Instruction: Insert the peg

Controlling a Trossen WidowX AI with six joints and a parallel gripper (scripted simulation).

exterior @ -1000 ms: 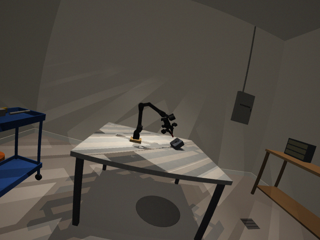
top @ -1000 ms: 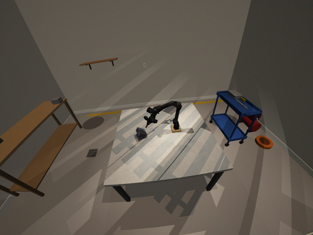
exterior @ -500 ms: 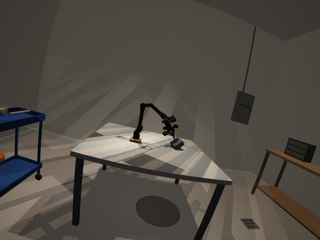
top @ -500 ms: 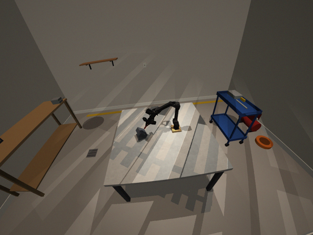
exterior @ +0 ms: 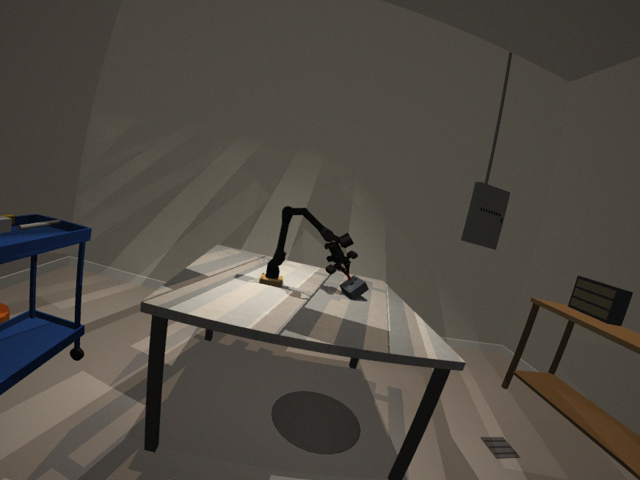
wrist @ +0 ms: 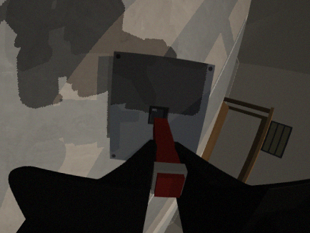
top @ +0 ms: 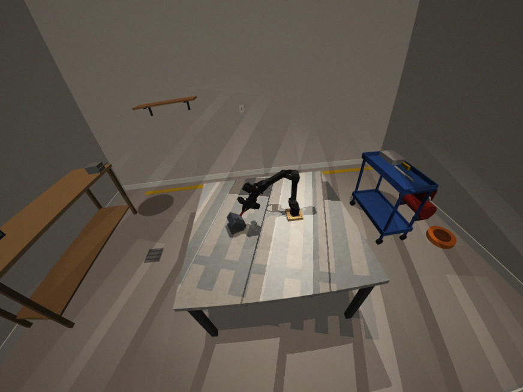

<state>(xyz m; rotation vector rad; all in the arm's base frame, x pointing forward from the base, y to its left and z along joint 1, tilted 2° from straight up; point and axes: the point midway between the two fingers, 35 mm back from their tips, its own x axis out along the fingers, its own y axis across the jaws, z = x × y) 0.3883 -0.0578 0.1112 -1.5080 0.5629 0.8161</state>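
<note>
Now: the dark sloped panel 60 mm ahead of my gripper tip, 10 mm to the left of it and 70 mm below it. From my gripper tip the other things lie so: red peg 10 mm behind, 10 mm above.
</note>
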